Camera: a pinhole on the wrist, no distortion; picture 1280 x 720 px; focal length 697.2 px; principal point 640.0 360.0 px. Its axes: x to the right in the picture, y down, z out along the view. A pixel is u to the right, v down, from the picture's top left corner.
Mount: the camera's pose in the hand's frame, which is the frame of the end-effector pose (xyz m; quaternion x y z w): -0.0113 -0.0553 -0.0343 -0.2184 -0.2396 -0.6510 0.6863
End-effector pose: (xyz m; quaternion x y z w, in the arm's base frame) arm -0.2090 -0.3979 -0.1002 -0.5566 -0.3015 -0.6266 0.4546
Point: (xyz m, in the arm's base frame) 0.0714 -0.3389 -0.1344
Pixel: 416 344
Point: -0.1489 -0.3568 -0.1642
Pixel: 474 84
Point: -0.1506 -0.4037 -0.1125
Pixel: 277 422
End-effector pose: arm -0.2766 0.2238 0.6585 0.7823 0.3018 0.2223 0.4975
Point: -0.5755 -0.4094 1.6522
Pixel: outside the picture
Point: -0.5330 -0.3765 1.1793
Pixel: outside the picture
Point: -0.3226 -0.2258 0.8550
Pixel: outside the picture
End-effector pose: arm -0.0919 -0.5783 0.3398 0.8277 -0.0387 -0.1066 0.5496
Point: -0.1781 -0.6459 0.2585
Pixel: 1141 79
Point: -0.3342 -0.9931 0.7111
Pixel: 360 169
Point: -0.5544 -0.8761 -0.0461
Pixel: outside the picture
